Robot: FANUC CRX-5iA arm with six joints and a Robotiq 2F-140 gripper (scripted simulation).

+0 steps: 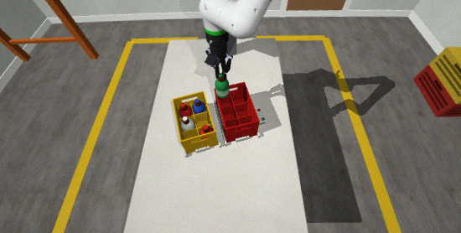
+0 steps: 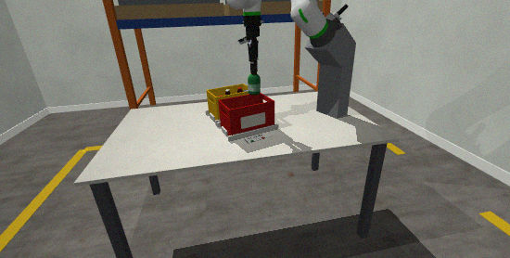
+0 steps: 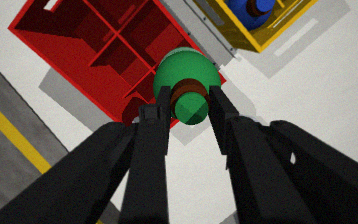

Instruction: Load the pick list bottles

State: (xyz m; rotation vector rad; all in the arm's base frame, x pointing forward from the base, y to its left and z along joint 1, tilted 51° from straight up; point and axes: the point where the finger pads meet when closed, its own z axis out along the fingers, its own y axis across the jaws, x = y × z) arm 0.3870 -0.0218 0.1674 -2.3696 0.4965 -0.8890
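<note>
The green-label bottle is 8 cm below my hand. Round my hand: red crate 27 cm below, 9 cm to the left, 4 cm ahead; then blue-labelled bottle 26 cm below, 13 cm to the right, 7 cm ahead; then yellow crate 27 cm below, 17 cm ahead, 12 cm to the right.
</note>
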